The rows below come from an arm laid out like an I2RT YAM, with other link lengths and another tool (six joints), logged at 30 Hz.
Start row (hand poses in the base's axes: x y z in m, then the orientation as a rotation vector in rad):
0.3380, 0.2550, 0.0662, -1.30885, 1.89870, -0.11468
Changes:
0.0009, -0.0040, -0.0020, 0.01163, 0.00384, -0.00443
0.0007, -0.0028, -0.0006, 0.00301, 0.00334, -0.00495
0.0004, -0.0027, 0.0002, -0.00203, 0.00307, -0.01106
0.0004, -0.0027, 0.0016, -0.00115, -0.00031, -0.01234
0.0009, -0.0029, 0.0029, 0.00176, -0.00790, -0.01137
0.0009, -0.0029, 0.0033, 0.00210, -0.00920, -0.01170
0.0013, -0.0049, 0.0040, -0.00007, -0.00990, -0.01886
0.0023, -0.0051, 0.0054, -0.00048, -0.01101, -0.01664
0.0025, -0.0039, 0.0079, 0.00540, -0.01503, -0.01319
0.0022, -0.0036, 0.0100, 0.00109, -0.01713, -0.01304
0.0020, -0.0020, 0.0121, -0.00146, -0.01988, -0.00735
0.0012, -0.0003, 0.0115, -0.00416, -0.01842, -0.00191
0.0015, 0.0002, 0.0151, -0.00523, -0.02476, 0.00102
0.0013, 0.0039, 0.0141, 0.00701, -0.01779, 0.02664
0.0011, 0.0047, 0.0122, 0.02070, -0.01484, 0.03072
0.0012, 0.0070, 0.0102, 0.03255, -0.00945, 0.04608
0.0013, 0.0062, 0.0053, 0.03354, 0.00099, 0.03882
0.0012, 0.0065, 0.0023, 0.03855, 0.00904, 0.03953
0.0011, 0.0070, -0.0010, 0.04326, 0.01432, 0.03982
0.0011, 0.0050, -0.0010, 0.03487, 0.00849, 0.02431
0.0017, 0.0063, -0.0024, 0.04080, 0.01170, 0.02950
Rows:
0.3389, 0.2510, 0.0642, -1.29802, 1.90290, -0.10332
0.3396, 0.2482, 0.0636, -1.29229, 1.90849, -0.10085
0.3400, 0.2455, 0.0638, -1.28404, 1.91877, -0.10655
0.3404, 0.2428, 0.0654, -1.27301, 1.92683, -0.11416
0.3413, 0.2399, 0.0683, -1.25882, 1.92725, -0.12309
0.3422, 0.2370, 0.0716, -1.24371, 1.92664, -0.13262
0.3435, 0.2321, 0.0756, -1.22302, 1.93025, -0.14835
0.3458, 0.2270, 0.0810, -1.20434, 1.93137, -0.16391
0.3483, 0.2231, 0.0889, -1.18388, 1.92593, -0.17411
0.3505, 0.2195, 0.0989, -1.16579, 1.91896, -0.18954
0.3525, 0.2175, 0.1110, -1.15389, 1.90626, -0.20580
0.3537, 0.2172, 0.1225, -1.14926, 1.89170, -0.22082
0.3552, 0.2174, 0.1376, -1.14601, 1.86983, -0.23853
0.3565, 0.2213, 0.1517, -1.15974, 1.83733, -0.22632
0.3576, 0.2260, 0.1639, -1.16820, 1.80363, -0.19742
0.3588, 0.2330, 0.1741, -1.18276, 1.76364, -0.14604
0.3601, 0.2392, 0.1794, -1.19226, 1.73642, -0.09256
0.3613, 0.2457, 0.1817, -1.19988, 1.71428, -0.02991
0.3624, 0.2527, 0.1807, -1.20451, 1.69473, 0.03977
0.3635, 0.2577, 0.1797, -1.20055, 1.68024, 0.08905
0.3652, 0.2640, 0.1773, -1.19651, 1.66349, 0.14813

